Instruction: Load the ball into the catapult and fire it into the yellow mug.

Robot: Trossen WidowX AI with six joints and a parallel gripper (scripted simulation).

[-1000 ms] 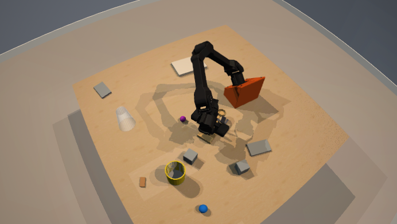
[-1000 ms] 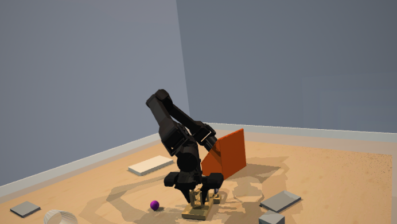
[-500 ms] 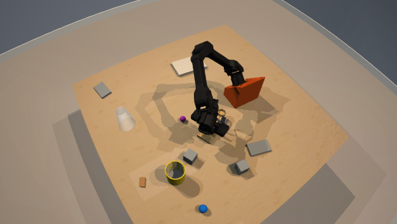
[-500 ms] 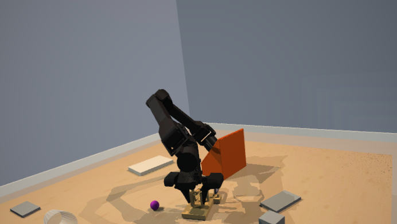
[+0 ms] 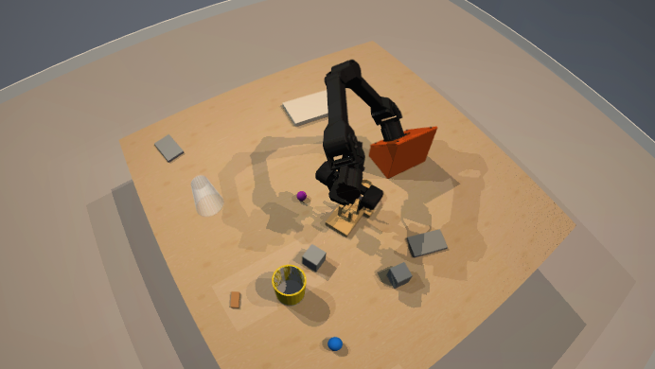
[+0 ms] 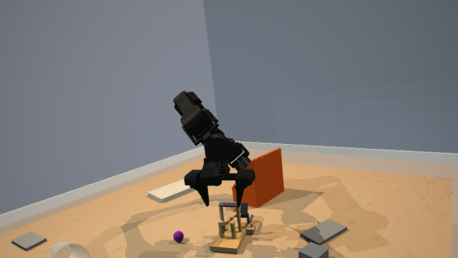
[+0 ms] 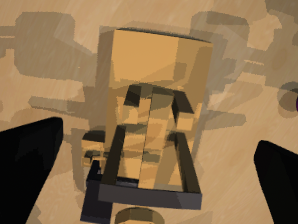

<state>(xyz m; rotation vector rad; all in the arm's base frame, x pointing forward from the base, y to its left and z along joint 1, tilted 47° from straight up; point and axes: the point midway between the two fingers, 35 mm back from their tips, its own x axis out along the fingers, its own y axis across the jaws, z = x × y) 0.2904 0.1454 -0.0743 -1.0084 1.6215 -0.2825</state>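
The purple ball is 14 cm to the right of my gripper tip, 11 cm below it and 7 cm ahead of it. Also, from my gripper tip: blue ball: 33 cm to the left, 22 cm ahead, 10 cm below; then yellow mug: 25 cm ahead, 13 cm to the left, 9 cm below; then wooden catapult: 7 cm below, 7 cm behind, 2 cm to the right.
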